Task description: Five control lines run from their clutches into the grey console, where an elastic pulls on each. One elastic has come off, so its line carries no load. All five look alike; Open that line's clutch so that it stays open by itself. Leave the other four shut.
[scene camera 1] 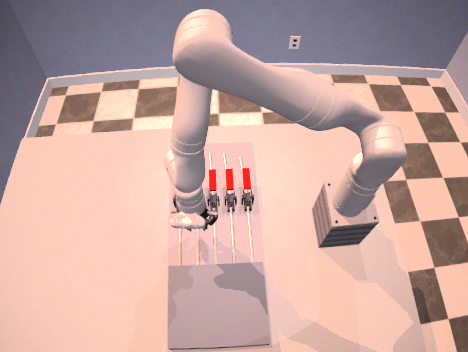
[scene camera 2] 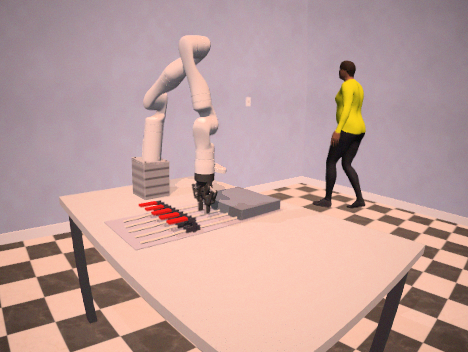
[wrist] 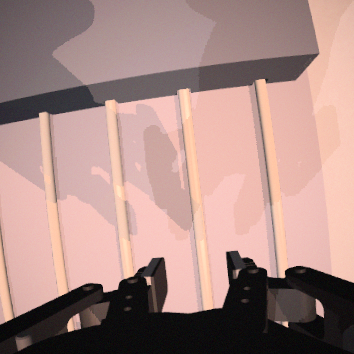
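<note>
Five pale, straight control lines run into the grey console; they look alike. My gripper is open, pointing down near the console side of the clutches. In the wrist view its fingers stand apart on either side of the second line from the right, without pinching it. This is the second line from the left in scene camera 1. There, three red clutch handles lie along their lines over dark bodies; the arm hides the two left handles. Fingertip height is hard to tell.
The lines lie on a pale pink board on the table. The arm's striped base block stands to the right in scene camera 1. A person in yellow stands beyond the table.
</note>
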